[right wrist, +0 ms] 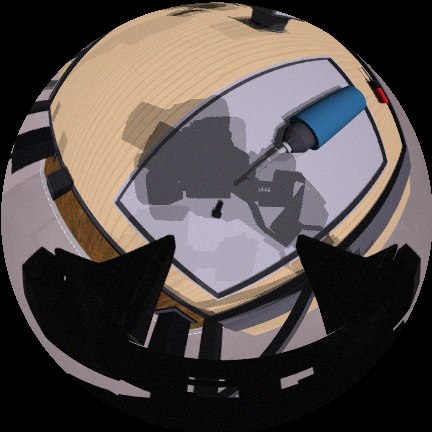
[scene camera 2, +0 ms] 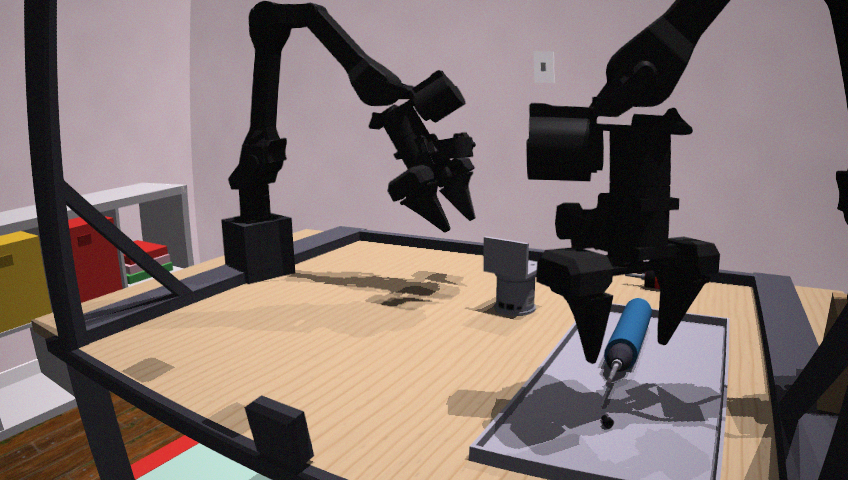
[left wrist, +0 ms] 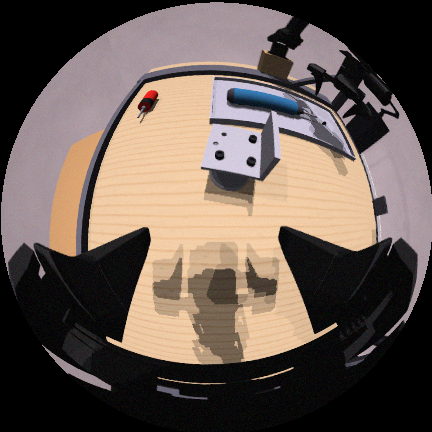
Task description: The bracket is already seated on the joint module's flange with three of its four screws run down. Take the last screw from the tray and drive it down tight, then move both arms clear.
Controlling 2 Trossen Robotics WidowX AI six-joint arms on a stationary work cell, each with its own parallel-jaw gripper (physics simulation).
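Frame: origin at the left arm's base, x ahead, y left, z up, level; metres.
Seen in the pictures: left gripper, between the fingertips: [scene camera 2: 460, 225] [left wrist: 215, 233]; right gripper, between the fingertips: [right wrist: 238, 241] [scene camera 2: 628, 353] [left wrist: 329, 105]; left arm's base, origin of its link: [scene camera 2: 255, 218]; right arm's base, origin of its link: [left wrist: 276, 54].
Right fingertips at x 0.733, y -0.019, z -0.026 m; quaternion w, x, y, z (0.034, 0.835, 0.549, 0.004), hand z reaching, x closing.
Offsets run from my right fingertips to a thing's middle.
The black screw {dy -0.017, dx -0.005, dz -0.068 m} [scene camera 2: 606, 421] [right wrist: 217, 209] lies in the tray {dy +0.091, dx -0.026, dz -0.069 m} [scene camera 2: 645, 465] [right wrist: 167, 251], just off the tip of the blue driver {dy +0.137, dx -0.066, dz -0.053 m} [scene camera 2: 631, 327] [left wrist: 265, 100] [right wrist: 330, 119], which lies in the tray too. The bracket {dy +0.197, dx -0.285, dz +0.005 m} [scene camera 2: 505, 255] [left wrist: 235, 145] sits on the joint module {dy +0.197, dx -0.285, dz -0.045 m} [scene camera 2: 515, 293]; three screw heads and an empty hole show on it in the left wrist view. My right gripper [scene camera 2: 627, 352] [right wrist: 238, 241] is open and empty above the tray, its fingers around and above the driver's front part in the scene view. My left gripper [scene camera 2: 461, 224] [left wrist: 215, 233] is open and empty above the table, left of the bracket.
A red-and-black tool {dy +0.427, dx -0.161, dz -0.060 m} [left wrist: 147, 101] [right wrist: 381, 95] lies near the table's back edge, beyond the tray in the scene view. A dark frame [scene camera 2: 410, 240] runs around the table. A dark block {dy -0.263, dx -0.182, dz -0.045 m} [scene camera 2: 279, 429] stands on the front rail.
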